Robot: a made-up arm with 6 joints. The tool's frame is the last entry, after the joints. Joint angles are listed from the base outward. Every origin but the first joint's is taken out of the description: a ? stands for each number. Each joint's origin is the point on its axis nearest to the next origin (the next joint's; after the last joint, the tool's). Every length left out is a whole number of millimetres.
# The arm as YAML. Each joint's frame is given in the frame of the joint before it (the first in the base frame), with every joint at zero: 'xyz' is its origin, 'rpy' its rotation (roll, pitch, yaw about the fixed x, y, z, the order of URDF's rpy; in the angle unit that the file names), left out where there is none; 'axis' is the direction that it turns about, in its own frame. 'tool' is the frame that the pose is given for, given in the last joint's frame.
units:
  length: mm
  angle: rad
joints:
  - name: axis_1
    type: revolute
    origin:
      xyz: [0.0, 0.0, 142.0]
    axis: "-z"
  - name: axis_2
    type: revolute
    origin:
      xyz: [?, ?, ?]
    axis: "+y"
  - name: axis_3
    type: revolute
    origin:
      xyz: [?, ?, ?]
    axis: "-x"
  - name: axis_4
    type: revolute
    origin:
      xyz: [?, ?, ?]
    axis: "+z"
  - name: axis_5
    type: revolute
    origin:
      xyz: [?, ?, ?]
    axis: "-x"
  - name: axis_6
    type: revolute
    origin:
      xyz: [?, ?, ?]
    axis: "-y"
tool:
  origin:
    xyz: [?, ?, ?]
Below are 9 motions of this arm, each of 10 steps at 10 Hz.
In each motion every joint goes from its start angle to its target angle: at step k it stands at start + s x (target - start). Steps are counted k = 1, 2, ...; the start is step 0. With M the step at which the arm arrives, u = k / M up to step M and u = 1 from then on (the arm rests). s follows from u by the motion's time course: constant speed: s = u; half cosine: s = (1 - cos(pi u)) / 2; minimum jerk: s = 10 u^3 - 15 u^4 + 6 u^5.
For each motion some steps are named. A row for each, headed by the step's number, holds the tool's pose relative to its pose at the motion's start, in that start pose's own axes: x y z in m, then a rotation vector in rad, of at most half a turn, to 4 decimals.
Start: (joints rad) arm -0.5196 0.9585 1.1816 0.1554 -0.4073 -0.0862
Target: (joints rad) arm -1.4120 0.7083 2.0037 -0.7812 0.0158 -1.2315
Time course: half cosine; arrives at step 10
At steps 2, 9, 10:
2: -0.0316 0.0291 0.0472 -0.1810 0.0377 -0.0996
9: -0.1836 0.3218 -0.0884 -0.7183 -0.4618 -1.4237
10: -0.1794 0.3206 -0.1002 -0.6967 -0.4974 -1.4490

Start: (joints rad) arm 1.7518 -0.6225 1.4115 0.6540 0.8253 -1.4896
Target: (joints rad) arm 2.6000 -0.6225 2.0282 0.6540 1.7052 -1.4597
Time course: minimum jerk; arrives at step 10
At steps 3, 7, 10:
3: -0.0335 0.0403 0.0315 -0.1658 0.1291 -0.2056
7: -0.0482 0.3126 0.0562 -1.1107 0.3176 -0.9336
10: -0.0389 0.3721 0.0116 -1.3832 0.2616 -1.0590

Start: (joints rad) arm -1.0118 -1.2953 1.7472 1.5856 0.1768 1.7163
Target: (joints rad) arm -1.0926 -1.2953 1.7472 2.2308 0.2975 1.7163
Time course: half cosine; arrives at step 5
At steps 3, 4, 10:
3: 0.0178 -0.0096 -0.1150 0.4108 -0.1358 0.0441
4: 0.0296 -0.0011 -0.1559 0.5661 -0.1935 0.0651
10: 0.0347 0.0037 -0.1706 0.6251 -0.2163 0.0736

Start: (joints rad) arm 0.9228 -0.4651 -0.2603 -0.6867 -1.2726 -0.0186
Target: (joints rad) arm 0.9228 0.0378 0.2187 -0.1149 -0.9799 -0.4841
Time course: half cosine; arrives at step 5
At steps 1, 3, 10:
1: 0.0075 0.0130 0.0333 -0.0928 0.0883 0.0011
3: 0.0740 0.1357 0.1815 -0.6204 0.6597 -0.1087
10: 0.1357 0.2269 0.2178 -0.9148 1.0522 -0.2661

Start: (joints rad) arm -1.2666 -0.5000 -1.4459 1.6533 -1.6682 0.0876
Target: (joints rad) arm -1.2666 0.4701 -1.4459 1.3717 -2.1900 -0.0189
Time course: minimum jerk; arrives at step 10
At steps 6, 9, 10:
6: -0.0558 -0.0562 -0.2439 0.4271 -0.7523 0.2089
9: 0.0060 -0.0573 -0.3333 0.5805 -1.0753 0.4055
10: 0.0082 -0.0571 -0.3352 0.5841 -1.0840 0.4119

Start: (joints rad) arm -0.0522 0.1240 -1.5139 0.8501 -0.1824 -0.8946
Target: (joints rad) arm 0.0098 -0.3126 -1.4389 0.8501 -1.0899 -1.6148
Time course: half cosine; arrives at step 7
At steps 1, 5, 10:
1: 0.0124 -0.0074 0.0000 0.0075 0.0397 0.0441
5: 0.2092 -0.0447 -0.0068 -0.0495 0.7401 0.7113
10: 0.2510 -0.0348 -0.0138 -0.1071 0.9296 0.8678

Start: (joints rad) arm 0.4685 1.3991 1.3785 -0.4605 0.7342 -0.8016
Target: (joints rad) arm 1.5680 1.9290 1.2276 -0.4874 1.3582 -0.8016
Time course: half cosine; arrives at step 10
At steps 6, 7, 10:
6: 0.0584 -0.0071 0.0228 -0.1729 0.0123 0.5816
7: 0.0687 -0.0081 0.0212 -0.1795 -0.0263 0.7004
10: 0.0824 -0.0106 0.0143 -0.1632 -0.1038 0.8650

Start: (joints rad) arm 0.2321 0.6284 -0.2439 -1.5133 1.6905 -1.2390
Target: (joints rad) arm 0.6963 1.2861 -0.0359 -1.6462 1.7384 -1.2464
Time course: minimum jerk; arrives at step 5
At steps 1, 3, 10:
1: -0.0034 0.0039 0.0088 -0.0210 0.0370 -0.0292
3: -0.0145 0.0649 0.0925 -0.2882 0.3599 -0.3597
10: -0.0056 0.1050 0.1189 -0.4469 0.4633 -0.5344

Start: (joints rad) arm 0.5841 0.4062 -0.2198 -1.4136 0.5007 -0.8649
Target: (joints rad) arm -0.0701 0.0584 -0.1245 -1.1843 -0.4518 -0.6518
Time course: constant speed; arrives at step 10
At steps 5, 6, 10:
5: 0.1868 -0.0178 -0.0253 0.0839 -0.3880 0.6687
6: 0.2261 -0.0048 -0.0179 0.0908 -0.4371 0.8132
10: 0.3529 0.1045 0.0300 0.0890 -0.5122 1.4074

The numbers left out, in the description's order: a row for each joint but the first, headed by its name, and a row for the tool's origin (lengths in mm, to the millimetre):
axis_2: 109.0 -60.0 0.0
axis_3: 29.0 0.0 -91.0
axis_4: 0.0 58.0 -81.0
axis_5: -101.0 -62.0 0.0
axis_6: 0.0 -253.0 148.0
tool: 16.0 0.0 6.0

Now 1 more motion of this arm.
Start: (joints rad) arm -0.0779 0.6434 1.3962 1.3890 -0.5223 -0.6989
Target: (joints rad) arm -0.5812 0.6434 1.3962 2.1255 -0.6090 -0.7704
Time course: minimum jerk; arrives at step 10
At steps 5, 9, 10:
5: 0.0525 0.0143 0.1480 -0.2920 0.3734 0.0965
9: 0.1413 0.0589 0.2382 -0.5038 0.8050 0.1678
10: 0.1431 0.0598 0.2392 -0.5068 0.8130 0.1688

